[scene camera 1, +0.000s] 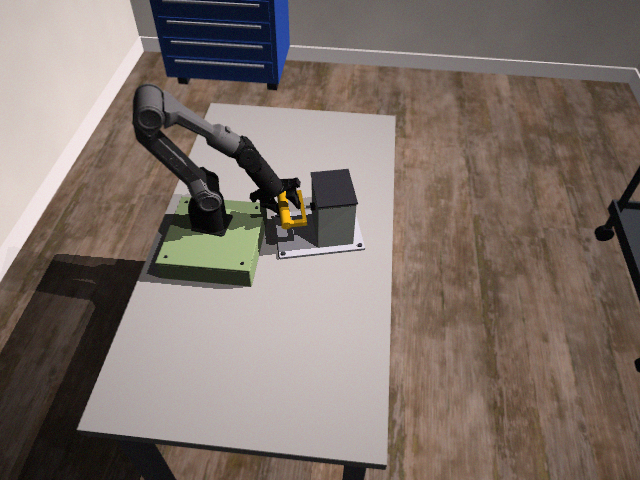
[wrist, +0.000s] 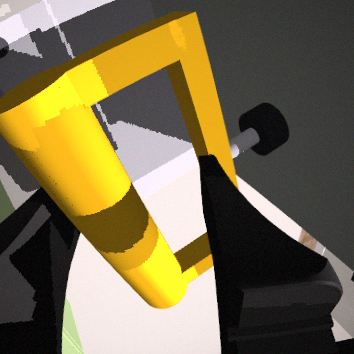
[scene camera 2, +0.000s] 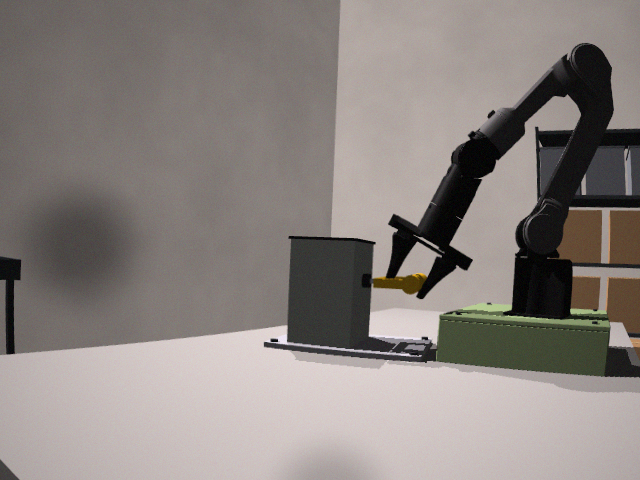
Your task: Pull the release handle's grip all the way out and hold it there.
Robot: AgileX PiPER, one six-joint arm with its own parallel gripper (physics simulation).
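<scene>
The release handle is a yellow frame (scene camera 1: 304, 210) (wrist: 137, 57) with a thick round grip (scene camera 1: 285, 217) (scene camera 2: 413, 283) (wrist: 92, 160) on the side facing the arm. A short thin rod (wrist: 246, 141) joins it to a black collar (wrist: 265, 129) (scene camera 2: 366, 280) on the grey box (scene camera 1: 334, 226) (scene camera 2: 328, 294). My gripper (scene camera 1: 286, 208) (scene camera 2: 406, 287) (wrist: 137, 180) is open and tilted down, its fingers on either side of the grip. The arm-side finger is close against the grip, its tip hidden behind it in the wrist view. A gap shows between the grip and the box-side finger, which overlaps the frame's rear bar.
The box stands on a pale base plate (scene camera 1: 320, 252) (scene camera 2: 330, 350) bolted to the table (scene camera 1: 248, 361) (scene camera 2: 206, 408). The arm stands on a green block (scene camera 1: 206, 253) (scene camera 2: 522, 343) close to that plate. A blue drawer cabinet (scene camera 1: 217, 43) stands beyond the table.
</scene>
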